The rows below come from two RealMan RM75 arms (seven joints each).
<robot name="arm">
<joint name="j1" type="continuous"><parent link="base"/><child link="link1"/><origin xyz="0.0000 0.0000 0.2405" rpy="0.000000 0.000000 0.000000"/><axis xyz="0 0 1"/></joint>
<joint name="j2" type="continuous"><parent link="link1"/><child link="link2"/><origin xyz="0.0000 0.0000 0.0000" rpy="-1.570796 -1.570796 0.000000"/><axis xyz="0 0 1"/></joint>
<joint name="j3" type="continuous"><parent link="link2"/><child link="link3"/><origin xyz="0.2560 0.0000 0.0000" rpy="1.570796 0.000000 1.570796"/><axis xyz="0 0 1"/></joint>
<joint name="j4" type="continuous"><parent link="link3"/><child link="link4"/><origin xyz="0.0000 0.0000 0.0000" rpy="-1.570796 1.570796 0.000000"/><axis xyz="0 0 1"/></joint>
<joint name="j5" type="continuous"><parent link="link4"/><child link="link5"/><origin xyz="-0.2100 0.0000 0.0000" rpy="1.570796 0.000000 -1.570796"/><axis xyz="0 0 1"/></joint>
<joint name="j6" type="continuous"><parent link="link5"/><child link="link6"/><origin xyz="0.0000 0.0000 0.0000" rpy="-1.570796 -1.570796 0.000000"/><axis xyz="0 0 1"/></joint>
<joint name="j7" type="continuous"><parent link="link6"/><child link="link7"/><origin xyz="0.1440 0.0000 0.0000" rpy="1.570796 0.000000 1.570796"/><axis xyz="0 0 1"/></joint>
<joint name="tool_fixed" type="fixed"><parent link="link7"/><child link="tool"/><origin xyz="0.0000 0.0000 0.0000" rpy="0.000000 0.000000 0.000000"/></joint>
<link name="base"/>
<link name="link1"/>
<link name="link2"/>
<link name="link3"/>
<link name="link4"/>
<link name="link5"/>
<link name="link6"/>
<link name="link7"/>
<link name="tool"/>
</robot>
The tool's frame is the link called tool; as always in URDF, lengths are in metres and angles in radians. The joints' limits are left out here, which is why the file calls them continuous.
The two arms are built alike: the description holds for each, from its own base.
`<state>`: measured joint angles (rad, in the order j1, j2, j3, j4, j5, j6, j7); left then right.
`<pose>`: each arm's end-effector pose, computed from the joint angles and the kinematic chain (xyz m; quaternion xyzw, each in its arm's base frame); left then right.
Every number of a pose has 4 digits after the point. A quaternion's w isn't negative.
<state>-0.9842 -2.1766 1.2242 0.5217 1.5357 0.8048 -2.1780 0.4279 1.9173 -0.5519 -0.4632 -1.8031 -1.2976 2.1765</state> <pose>-0.0712 0.4386 -0.0934 -0.8250 -0.4626 -0.3044 0.1126 0.3560 0.3363 0.0727 -0.6282 0.6522 0.3703 0.2071</pose>
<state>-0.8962 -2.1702 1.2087 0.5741 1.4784 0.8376 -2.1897 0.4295 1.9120 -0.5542 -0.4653 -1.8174 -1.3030 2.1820</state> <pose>-0.0916 0.4365 -0.0772 -0.7944 -0.4909 -0.3403 0.1100 0.3563 0.3360 0.0737 -0.6322 0.6528 0.3633 0.2053</pose>
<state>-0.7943 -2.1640 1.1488 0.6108 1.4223 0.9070 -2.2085 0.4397 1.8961 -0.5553 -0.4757 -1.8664 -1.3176 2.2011</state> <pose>-0.1217 0.4304 -0.0560 -0.7483 -0.5300 -0.3862 0.1003 0.3561 0.3374 0.0779 -0.6447 0.6532 0.3420 0.2018</pose>
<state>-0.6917 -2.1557 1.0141 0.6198 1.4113 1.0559 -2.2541 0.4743 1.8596 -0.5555 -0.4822 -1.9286 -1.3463 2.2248</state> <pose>-0.1606 0.4156 -0.0293 -0.6911 -0.5720 -0.4359 0.0719 0.3503 0.3461 0.0895 -0.6678 0.6455 0.3149 0.1956</pose>
